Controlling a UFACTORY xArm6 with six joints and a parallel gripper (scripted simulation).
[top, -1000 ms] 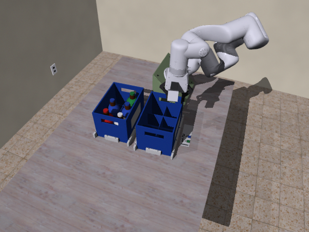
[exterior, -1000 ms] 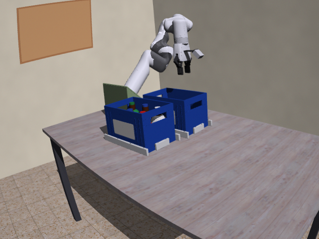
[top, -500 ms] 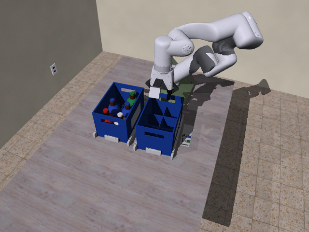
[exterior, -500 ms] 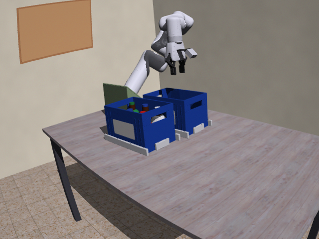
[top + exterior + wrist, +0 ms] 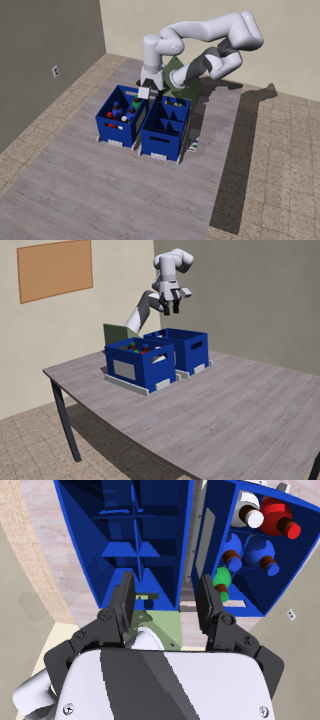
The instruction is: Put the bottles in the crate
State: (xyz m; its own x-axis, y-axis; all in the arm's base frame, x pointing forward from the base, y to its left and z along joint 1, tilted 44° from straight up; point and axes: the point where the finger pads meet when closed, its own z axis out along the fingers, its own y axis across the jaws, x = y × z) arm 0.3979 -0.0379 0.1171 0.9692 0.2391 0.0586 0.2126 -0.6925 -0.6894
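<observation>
My gripper is now 220 mm above the green-labelled bottle, 170 mm to the left of it and 110 mm past it. Also, from my hand: white-labelled bottle: 220 mm below, 130 mm to the right, 60 mm ahead; blue-labelled bottle: 220 mm below, 140 mm to the right, 30 mm behind; red-label bottle: 220 mm below, 210 mm to the right, 70 mm ahead.
</observation>
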